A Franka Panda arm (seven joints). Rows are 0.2 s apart.
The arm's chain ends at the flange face. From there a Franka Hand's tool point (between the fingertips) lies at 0.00 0.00 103.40 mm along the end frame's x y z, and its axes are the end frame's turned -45 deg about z.
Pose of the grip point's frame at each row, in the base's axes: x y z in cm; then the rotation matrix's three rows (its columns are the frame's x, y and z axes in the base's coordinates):
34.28 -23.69 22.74; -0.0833 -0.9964 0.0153; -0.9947 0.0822 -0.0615; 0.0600 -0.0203 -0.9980
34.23 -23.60 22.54; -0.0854 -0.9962 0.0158; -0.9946 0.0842 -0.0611; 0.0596 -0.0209 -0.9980
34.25 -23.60 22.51; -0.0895 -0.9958 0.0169; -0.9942 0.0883 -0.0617; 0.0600 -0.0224 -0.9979
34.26 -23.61 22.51; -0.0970 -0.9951 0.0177; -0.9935 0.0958 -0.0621; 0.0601 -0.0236 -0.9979
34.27 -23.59 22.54; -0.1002 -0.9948 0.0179; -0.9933 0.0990 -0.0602; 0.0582 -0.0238 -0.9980
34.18 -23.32 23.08; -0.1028 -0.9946 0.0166; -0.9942 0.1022 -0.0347; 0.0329 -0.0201 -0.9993
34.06 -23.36 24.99; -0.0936 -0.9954 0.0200; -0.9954 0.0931 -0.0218; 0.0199 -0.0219 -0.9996
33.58 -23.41 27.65; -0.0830 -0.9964 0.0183; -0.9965 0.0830 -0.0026; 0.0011 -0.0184 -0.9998
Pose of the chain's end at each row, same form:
34.12 -23.05 33.06; -0.7635 -0.6457 0.0153; -0.6452 0.7615 -0.0615; 0.0281 -0.0568 -0.9980
34.07 -22.97 32.86; -0.7648 -0.6440 0.0158; -0.6438 0.7628 -0.0611; 0.0274 -0.0569 -0.9980
34.08 -22.96 32.83; -0.7674 -0.6409 0.0169; -0.6406 0.7654 -0.0617; 0.0266 -0.0583 -0.9979
34.08 -22.97 32.83; -0.7722 -0.6351 0.0177; -0.6348 0.7703 -0.0621; 0.0258 -0.0592 -0.9979
34.08 -22.97 32.86; -0.7743 -0.6326 0.0179; -0.6324 0.7724 -0.0602; 0.0243 -0.0580 -0.9980
34.01 -22.96 33.41; -0.7760 -0.6306 0.0166; -0.6307 0.7753 -0.0347; 0.0091 -0.0375 -0.9993
33.85 -23.13 35.33; -0.7700 -0.6377 0.0200; -0.6380 0.7697 -0.0218; -0.0014 -0.0296 -0.9996
33.39 -23.38 37.99; -0.7633 -0.6459 0.0183; -0.6459 0.7633 -0.0026; -0.0122 -0.0138 -0.9998

